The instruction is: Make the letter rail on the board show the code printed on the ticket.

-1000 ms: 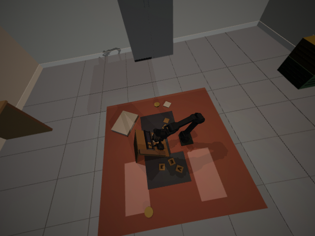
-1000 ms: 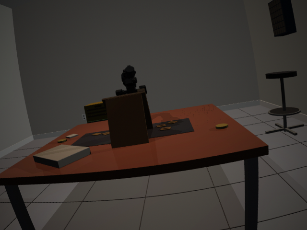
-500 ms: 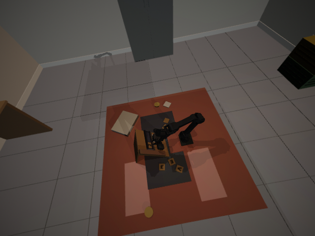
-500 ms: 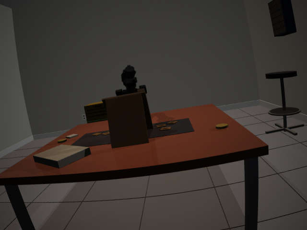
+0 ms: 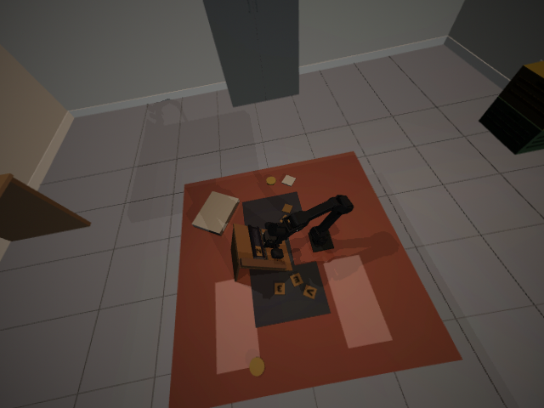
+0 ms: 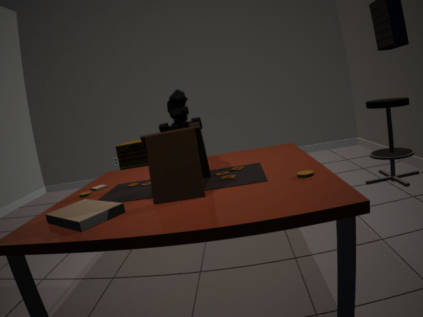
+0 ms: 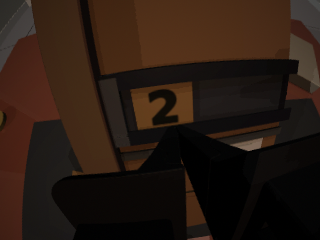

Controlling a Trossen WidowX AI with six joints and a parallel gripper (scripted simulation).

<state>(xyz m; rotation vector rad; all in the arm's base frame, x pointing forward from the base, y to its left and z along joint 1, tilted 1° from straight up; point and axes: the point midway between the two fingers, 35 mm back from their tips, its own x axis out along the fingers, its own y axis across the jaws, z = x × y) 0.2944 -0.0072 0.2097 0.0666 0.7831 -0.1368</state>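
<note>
Right now the tile is 30 mm below my gripper tip and 30 mm ahead of it. Also, from my gripper tip: book 440 mm to the right, 210 mm ahead, 180 mm below; then dark mat 200 mm below, 120 mm behind, 30 mm to the right; then white ticket 90 mm below, 80 mm to the right, 30 mm behind.
</note>
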